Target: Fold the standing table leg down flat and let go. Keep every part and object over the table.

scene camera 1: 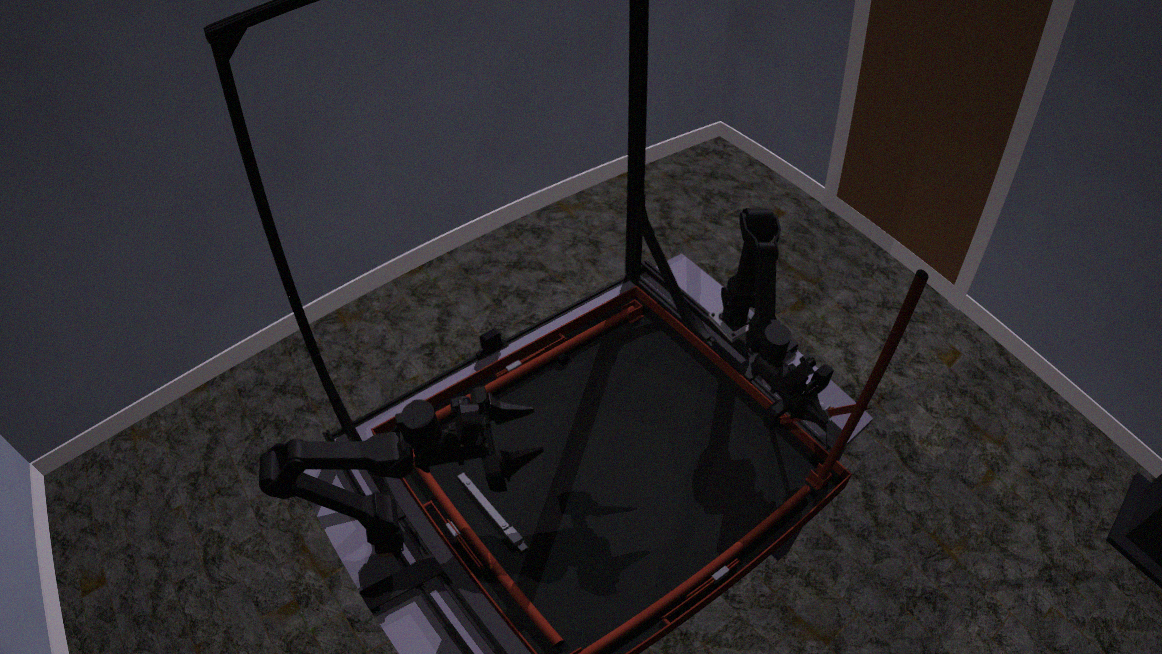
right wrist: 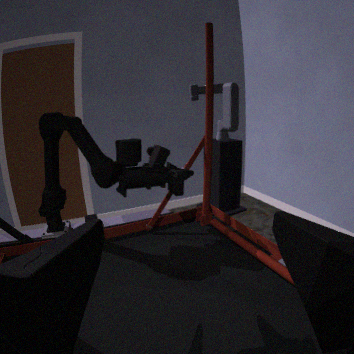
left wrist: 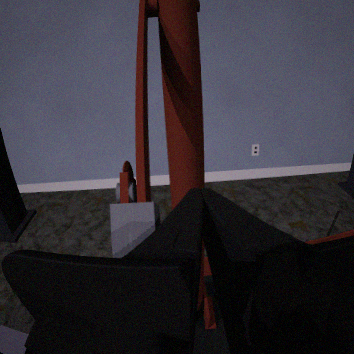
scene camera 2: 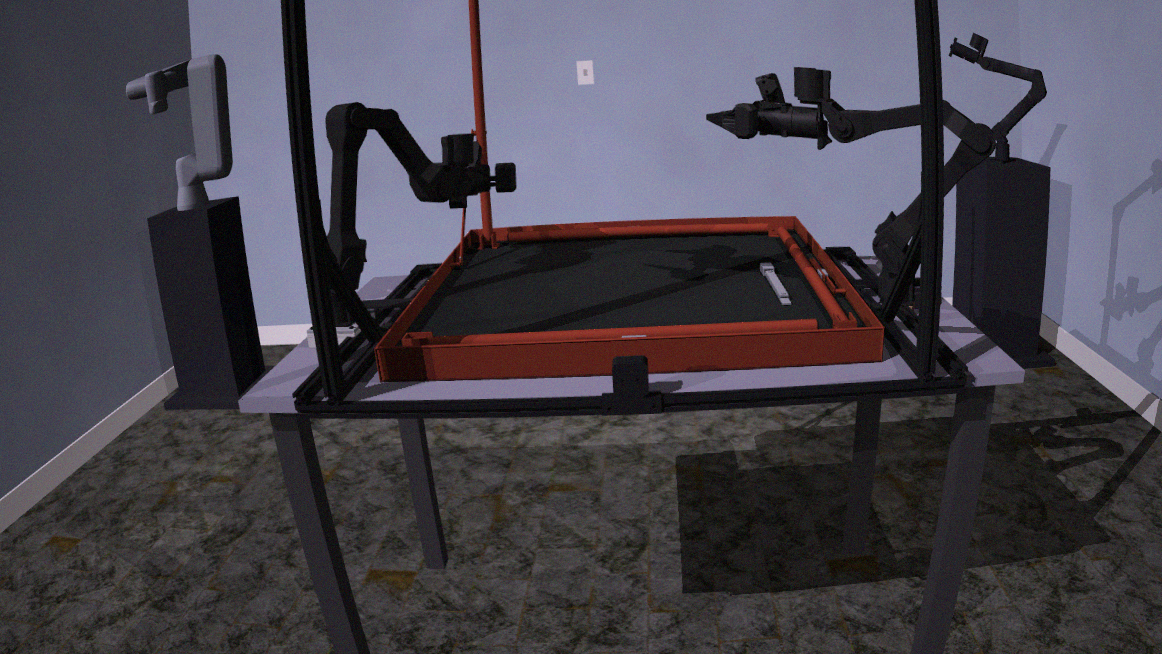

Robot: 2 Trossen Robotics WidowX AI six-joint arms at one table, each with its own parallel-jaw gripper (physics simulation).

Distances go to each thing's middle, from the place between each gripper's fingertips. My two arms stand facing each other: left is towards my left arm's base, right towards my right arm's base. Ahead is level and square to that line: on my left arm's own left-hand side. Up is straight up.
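The pale bar (scene camera 1: 515, 538) is 90 mm to the right of my right hand, 80 mm behind it and 300 mm below it. Going by its middle, the pale bar is nearer to my right hand than to my left hand.
From my left hand, I find the pale bar 570 mm to the right, 360 mm behind and 180 mm below.
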